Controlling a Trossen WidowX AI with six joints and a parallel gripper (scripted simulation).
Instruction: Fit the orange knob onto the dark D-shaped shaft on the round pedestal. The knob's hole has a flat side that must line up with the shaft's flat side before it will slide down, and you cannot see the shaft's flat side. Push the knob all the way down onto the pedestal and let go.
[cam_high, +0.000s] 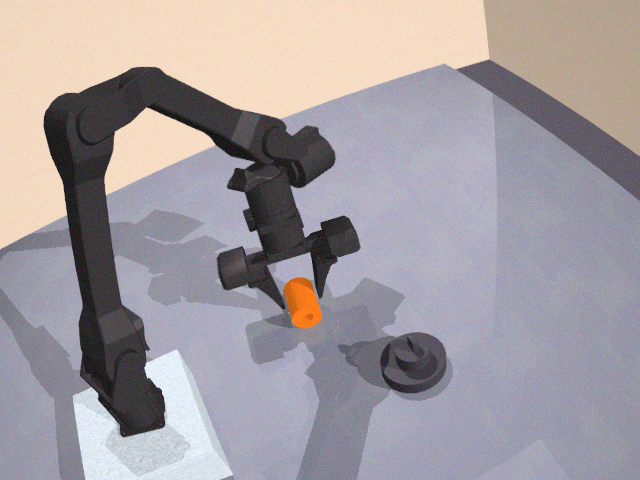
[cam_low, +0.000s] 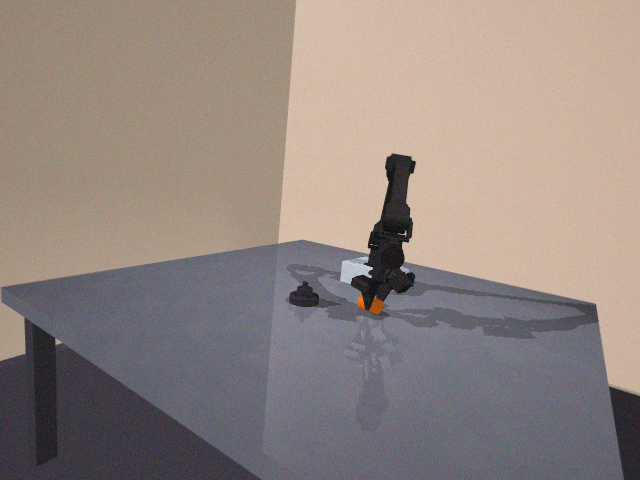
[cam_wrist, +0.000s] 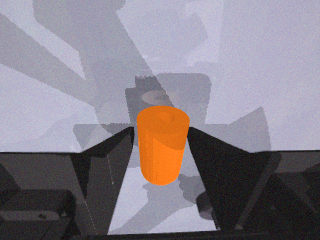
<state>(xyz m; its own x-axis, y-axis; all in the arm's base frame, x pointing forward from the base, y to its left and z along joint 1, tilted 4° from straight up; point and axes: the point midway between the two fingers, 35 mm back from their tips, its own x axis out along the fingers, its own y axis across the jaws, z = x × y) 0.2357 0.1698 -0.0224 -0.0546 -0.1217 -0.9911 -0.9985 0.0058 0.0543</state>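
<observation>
Now: the round dark pedestal 11 cm ahead of my gripper tip, 16 cm to the right of it and 2 cm above it. Round my gripper tip: orange knob 1 cm to the right, 1 cm above.
</observation>
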